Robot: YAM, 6 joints.
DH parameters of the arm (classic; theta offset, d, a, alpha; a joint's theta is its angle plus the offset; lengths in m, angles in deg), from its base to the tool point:
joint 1: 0 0.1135 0.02 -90
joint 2: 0 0 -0.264 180
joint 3: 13.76 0 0.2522 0
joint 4: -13.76 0 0.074 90
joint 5: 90 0 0 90
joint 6: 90 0.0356 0 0
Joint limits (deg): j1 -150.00..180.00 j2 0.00..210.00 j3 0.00..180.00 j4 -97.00..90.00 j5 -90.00..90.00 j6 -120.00..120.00
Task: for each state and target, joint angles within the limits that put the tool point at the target. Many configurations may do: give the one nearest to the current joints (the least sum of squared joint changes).
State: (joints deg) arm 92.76 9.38 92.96 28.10 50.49 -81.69
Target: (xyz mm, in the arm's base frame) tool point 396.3 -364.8 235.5
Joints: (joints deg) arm 134.05 0.00 130.93 64.20 61.32 -81.69
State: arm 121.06 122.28 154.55 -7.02 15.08 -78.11
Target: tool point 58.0 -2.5 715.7
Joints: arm 153.42 86.18 180.00 -15.77 41.77 -78.11
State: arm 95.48 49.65 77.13 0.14 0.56 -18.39
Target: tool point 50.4 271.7 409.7
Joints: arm 79.82 68.01 67.24 -1.99 2.52 -18.39
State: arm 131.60 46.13 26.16 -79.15 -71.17 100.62
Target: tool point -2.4 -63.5 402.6
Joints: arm 121.15 19.21 71.95 -73.76 -78.62 100.62
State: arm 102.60 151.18 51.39 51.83 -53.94 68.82
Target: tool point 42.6 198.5 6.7
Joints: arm 69.28 123.75 15.38 54.32 -58.57 68.82
